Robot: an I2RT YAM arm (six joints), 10 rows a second.
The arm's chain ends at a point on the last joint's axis. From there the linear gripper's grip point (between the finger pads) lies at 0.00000 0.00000 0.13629 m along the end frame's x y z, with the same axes.
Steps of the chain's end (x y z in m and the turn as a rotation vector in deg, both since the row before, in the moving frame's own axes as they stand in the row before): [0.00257, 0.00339, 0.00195, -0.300, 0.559, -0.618]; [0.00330, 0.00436, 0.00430, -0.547, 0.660, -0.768]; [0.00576, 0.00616, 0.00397, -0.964, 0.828, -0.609]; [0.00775, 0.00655, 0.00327, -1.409, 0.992, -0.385]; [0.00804, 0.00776, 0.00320, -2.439, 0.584, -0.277]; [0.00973, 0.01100, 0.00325, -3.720, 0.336, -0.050]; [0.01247, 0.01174, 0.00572, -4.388, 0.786, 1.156]
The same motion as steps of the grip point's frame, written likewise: [0.00390, 0.00410, 0.00194, -0.300, 0.559, -0.618]; [0.00488, 0.00565, 0.00428, -0.547, 0.660, -0.768]; [0.00774, 0.00844, 0.00394, -0.964, 0.828, -0.609]; [0.01012, 0.00989, 0.00321, -1.409, 0.992, -0.385]; [0.00944, 0.01356, 0.00307, -2.439, 0.584, -0.277]; [0.01053, 0.01984, 0.00296, -3.720, 0.336, -0.050]; [0.01423, 0.02219, 0.00531, -4.388, 0.786, 1.156]
